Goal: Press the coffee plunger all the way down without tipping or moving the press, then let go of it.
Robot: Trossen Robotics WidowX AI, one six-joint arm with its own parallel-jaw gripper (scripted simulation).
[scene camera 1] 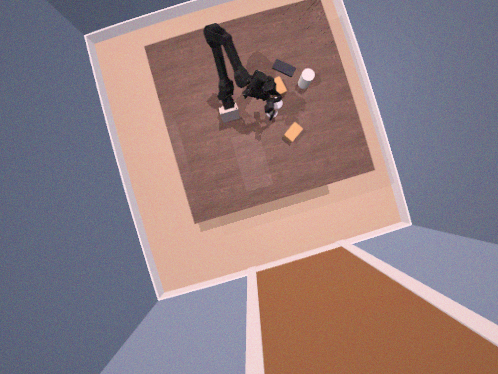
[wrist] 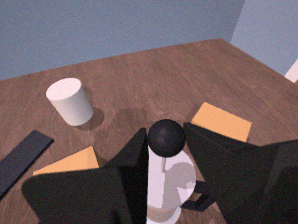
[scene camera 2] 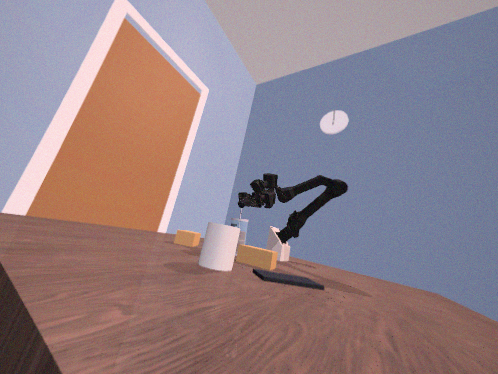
Scene:
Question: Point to an orange block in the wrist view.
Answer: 209, 117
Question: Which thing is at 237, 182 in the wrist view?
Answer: The gripper.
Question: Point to an orange block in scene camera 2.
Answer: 263, 258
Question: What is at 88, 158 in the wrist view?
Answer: An orange block.

